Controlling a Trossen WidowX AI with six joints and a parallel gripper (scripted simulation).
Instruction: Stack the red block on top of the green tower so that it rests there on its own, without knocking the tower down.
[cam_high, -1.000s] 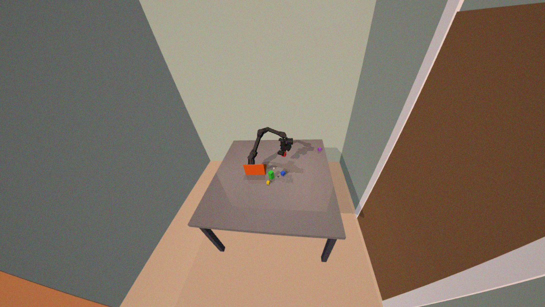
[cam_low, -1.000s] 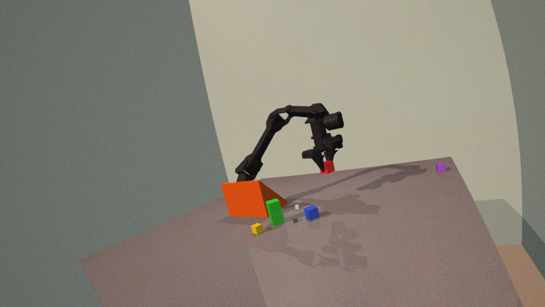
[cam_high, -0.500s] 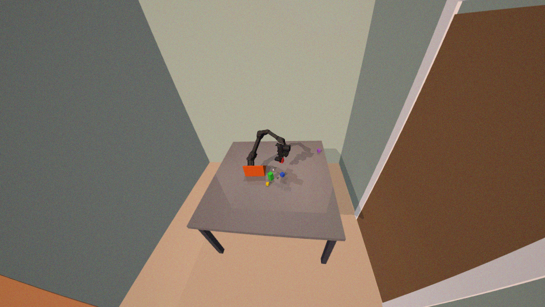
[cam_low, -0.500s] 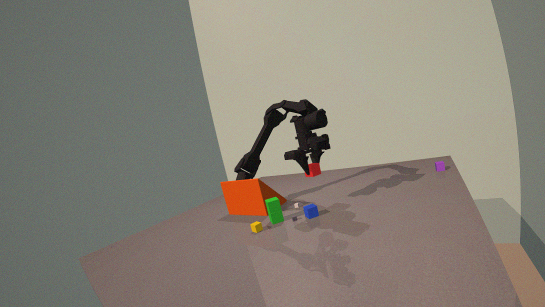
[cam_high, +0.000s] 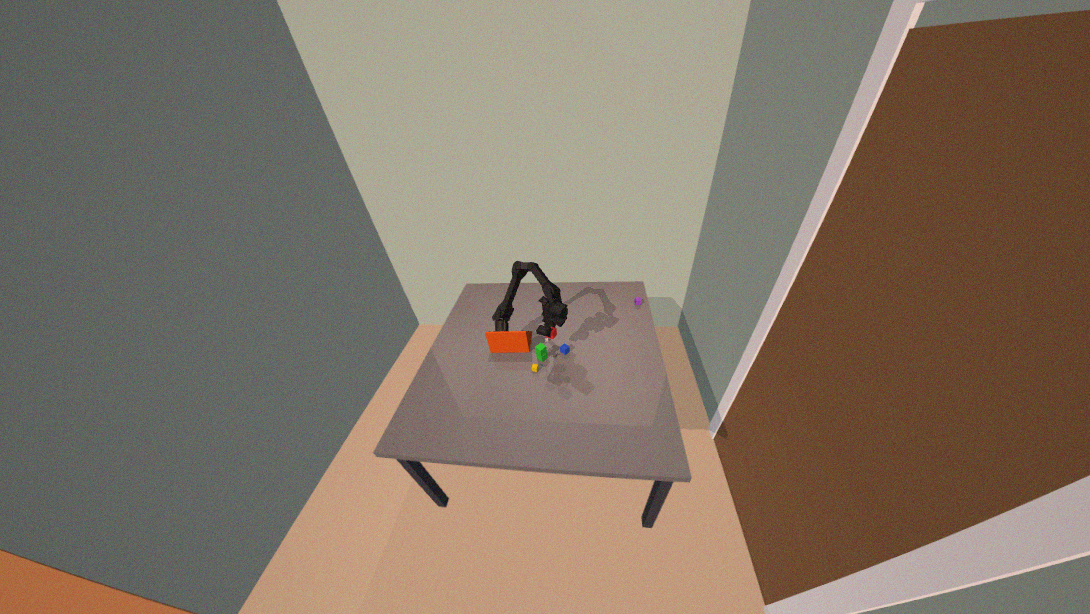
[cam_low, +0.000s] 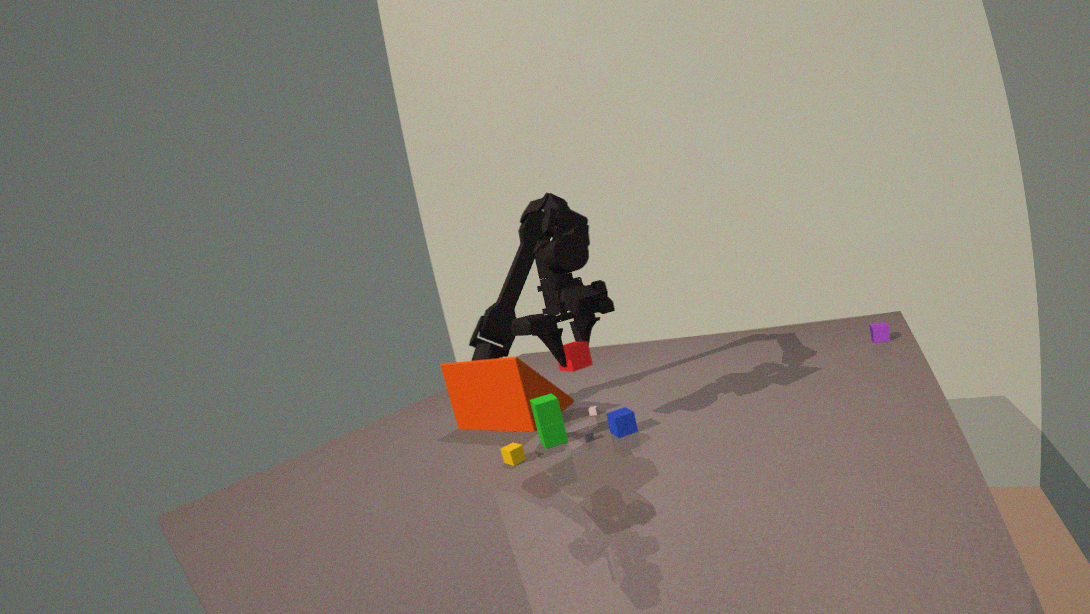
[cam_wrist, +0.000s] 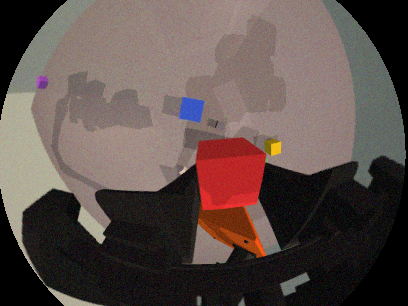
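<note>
My gripper tip is now 2 cm short of the tiny dark cube, 3 cm to the left of it and 13 cm above it. From my gripper tip the other things lie so: red block (1 cm above); tiny white cube (5 cm behind, 8 cm to the left, 13 cm below); blue block (6 cm ahead, 2 cm to the left, 12 cm below).
</note>
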